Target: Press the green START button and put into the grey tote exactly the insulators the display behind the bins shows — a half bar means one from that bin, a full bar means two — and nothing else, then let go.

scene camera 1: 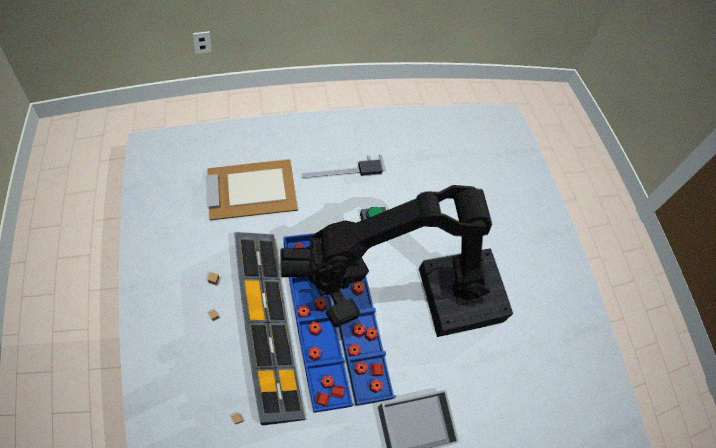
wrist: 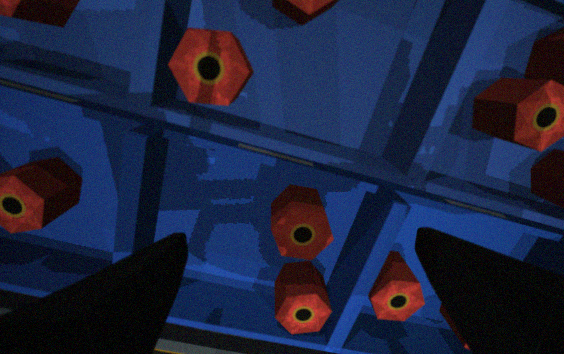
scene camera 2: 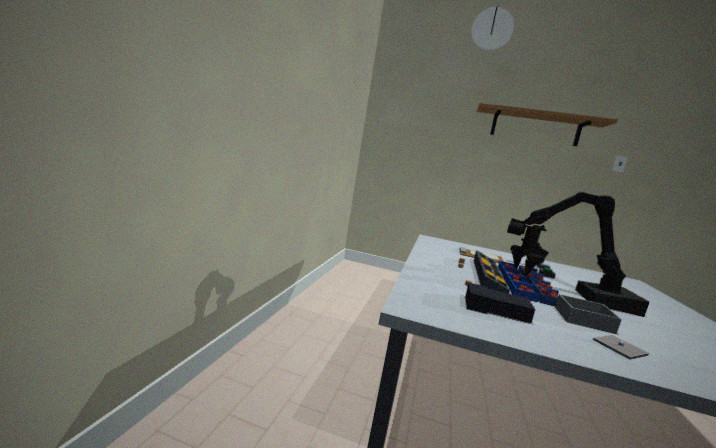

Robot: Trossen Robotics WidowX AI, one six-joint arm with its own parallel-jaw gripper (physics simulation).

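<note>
My gripper [scene camera 2: 521,270] [wrist: 302,241] is open and empty above the blue bins [scene camera 1: 330,340] [wrist: 340,100]. In the wrist view a red hexagonal insulator [wrist: 301,212] stands below, between the fingertip lines, with a second insulator [wrist: 303,312] touching or close to it. Other red insulators stand or lie in several bins; the arm hides part of the far bins. The display [scene camera 1: 282,421] [scene camera 2: 488,269] shows one full yellow bar [scene camera 1: 255,300] in its second panel and two half bars [scene camera 1: 266,380] [scene camera 1: 287,380] in the panel nearest the tote. The grey tote [scene camera 1: 449,417] [scene camera 2: 588,314] is partly cut off; its visible floor is bare. The green START button [scene camera 1: 374,212] is beyond the arm.
A clipboard [scene camera 1: 253,213] and a caliper [scene camera 1: 370,167] lie at the far side. Small wooden blocks [scene camera 1: 212,277] [scene camera 1: 213,314] [scene camera 1: 236,418] lie behind the display. A long black box [scene camera 2: 498,303] stands near the display's end. A flat plate [scene camera 2: 620,348] lies beside the tote.
</note>
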